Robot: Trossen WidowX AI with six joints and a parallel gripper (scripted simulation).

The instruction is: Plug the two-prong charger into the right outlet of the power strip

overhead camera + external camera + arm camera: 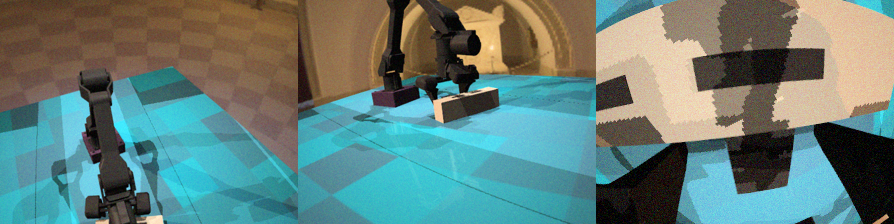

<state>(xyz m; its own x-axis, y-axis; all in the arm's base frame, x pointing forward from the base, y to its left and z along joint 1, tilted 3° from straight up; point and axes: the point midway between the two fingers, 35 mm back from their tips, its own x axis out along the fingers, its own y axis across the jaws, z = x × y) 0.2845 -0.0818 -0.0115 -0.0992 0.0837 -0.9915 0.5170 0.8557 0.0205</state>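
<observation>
Right now my gripper tip is 20 mm short of the dark two-prong charger, 10 mm to the left of it and 10 mm below it.
</observation>
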